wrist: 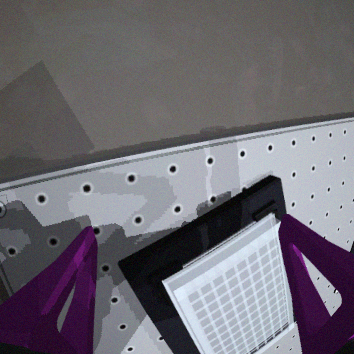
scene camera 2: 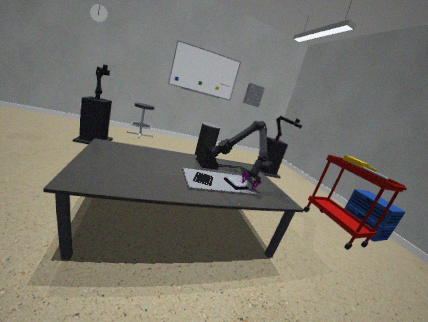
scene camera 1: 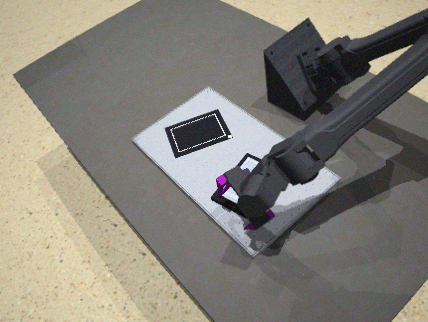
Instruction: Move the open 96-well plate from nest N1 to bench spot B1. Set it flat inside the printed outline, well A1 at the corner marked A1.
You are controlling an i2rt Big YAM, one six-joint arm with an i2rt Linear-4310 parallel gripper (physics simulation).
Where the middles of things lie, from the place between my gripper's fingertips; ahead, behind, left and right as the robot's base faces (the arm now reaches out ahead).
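Labels:
My hand: 80 mm past the white well plate (wrist: 237, 289), 10 mm above it, 50 mm to the left of it.

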